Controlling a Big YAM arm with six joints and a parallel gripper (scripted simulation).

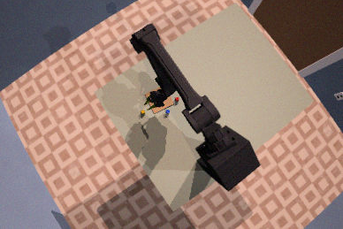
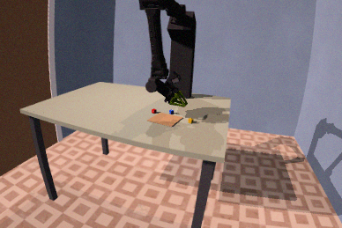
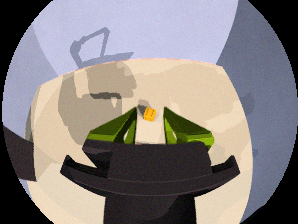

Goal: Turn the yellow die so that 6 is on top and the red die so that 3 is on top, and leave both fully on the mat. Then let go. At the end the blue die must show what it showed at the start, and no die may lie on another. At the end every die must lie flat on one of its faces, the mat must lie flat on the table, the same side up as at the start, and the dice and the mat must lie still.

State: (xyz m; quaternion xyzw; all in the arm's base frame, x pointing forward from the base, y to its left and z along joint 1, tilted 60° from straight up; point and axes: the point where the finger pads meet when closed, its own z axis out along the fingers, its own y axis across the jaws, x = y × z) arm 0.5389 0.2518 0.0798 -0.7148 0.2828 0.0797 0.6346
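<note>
Now: hand 8 cm above the yellow die, 4 cm to the right of it and 1 cm past it. The rest, counted from my hand: red die (19 cm to the right, 8 cm below, 2 cm ahead); then blue die (12 cm to the right, 8 cm below, 5 cm behind); then orange mat (9 cm below, 8 cm to the right, 5 cm ahead).
</note>
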